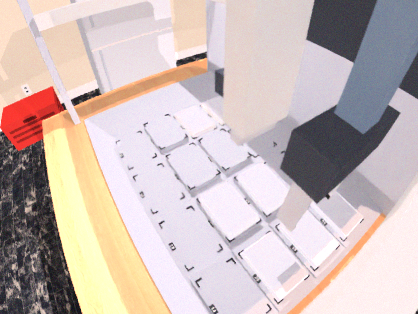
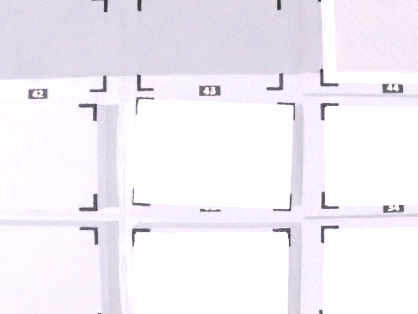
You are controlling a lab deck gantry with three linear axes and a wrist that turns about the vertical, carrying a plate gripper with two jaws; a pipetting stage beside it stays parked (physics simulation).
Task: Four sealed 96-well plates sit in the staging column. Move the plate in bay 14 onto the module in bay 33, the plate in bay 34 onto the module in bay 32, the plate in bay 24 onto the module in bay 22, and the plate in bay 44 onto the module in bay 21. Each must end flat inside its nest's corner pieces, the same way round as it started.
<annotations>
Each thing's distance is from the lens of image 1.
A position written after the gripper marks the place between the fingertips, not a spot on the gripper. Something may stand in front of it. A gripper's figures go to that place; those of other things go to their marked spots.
gripper (image 1: 305, 206): 42 cm
bay 22 module (image 1: 193, 168): 61 cm
bay 13 (image 1: 196, 244): 53 cm
The marked spots on the bay 13 and the bay 22 module are 20 cm apart.
</annotations>
